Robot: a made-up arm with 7 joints. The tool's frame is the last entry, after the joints.
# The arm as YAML. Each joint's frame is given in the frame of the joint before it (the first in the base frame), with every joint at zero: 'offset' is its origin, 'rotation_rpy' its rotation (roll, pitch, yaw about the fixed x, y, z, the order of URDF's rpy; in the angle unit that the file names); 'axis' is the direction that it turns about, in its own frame. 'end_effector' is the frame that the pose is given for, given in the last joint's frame.
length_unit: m
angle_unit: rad
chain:
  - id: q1
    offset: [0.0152, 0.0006, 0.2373]
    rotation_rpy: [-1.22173, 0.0, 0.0]
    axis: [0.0, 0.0, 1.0]
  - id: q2
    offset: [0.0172, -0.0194, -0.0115]
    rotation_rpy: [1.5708, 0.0, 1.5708]
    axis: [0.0, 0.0, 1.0]
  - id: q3
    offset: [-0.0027, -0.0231, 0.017]
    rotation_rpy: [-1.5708, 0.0, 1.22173]
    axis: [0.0, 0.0, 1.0]
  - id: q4
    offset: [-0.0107, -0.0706, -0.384]
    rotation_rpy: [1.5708, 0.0, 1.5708]
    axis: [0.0, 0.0, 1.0]
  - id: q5
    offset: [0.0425, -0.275, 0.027]
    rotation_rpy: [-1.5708, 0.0, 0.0]
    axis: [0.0, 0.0, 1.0]
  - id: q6
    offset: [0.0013, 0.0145, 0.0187]
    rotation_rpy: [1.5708, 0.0, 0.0]
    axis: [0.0, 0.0, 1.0]
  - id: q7
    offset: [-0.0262, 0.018, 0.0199]
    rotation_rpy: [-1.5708, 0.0, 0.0]
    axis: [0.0, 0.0, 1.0]
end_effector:
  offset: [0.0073, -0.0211, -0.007]
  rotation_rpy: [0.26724, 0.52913, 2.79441]
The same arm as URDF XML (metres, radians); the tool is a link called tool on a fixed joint. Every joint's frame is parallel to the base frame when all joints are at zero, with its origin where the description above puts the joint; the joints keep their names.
<robot name="arm">
  <joint name="q1" type="continuous">
    <parent link="base"/>
    <child link="link1"/>
    <origin xyz="0.0152 0.0006 0.2373" rpy="0.0000 0.0000 0.0000"/>
    <axis xyz="0 0.9397 0.342"/>
  </joint>
  <joint name="q2" type="continuous">
    <parent link="link1"/>
    <child link="link2"/>
    <origin xyz="0.0172 -0.0174 0.0143" rpy="0.0000 0.0000 0.0000"/>
    <axis xyz="1 0 0"/>
  </joint>
  <joint name="q3" type="continuous">
    <parent link="link2"/>
    <child link="link3"/>
    <origin xyz="0.0170 -0.0226 -0.0054" rpy="0.0000 0.0000 0.0000"/>
    <axis xyz="0 0 1"/>
  </joint>
  <joint name="q4" type="continuous">
    <parent link="link3"/>
    <child link="link4"/>
    <origin xyz="0.0706 -0.0107 -0.3840" rpy="0.0000 0.0000 0.0000"/>
    <axis xyz="0 1 0"/>
  </joint>
  <joint name="q5" type="continuous">
    <parent link="link4"/>
    <child link="link5"/>
    <origin xyz="-0.0425 0.0270 -0.2750" rpy="0.0000 0.0000 0.0000"/>
    <axis xyz="0 0 1"/>
  </joint>
  <joint name="q6" type="continuous">
    <parent link="link5"/>
    <child link="link6"/>
    <origin xyz="-0.0013 -0.0145 0.0187" rpy="0.0000 0.0000 0.0000"/>
    <axis xyz="0 1 0"/>
  </joint>
  <joint name="q7" type="continuous">
    <parent link="link6"/>
    <child link="link7"/>
    <origin xyz="0.0262 0.0199 0.0180" rpy="0.0000 0.0000 0.0000"/>
    <axis xyz="0 0 1"/>
  </joint>
  <joint name="tool_fixed" type="fixed">
    <parent link="link7"/>
    <child link="tool"/>
    <origin xyz="-0.0073 0.0211 -0.0070" rpy="0.2672 0.5291 -0.3472"/>
  </joint>
  <link name="base"/>
  <link name="link1"/>
  <link name="link2"/>
  <link name="link3"/>
  <link name="link4"/>
  <link name="link5"/>
  <link name="link6"/>
  <link name="link7"/>
  <link name="tool"/>
</robot>

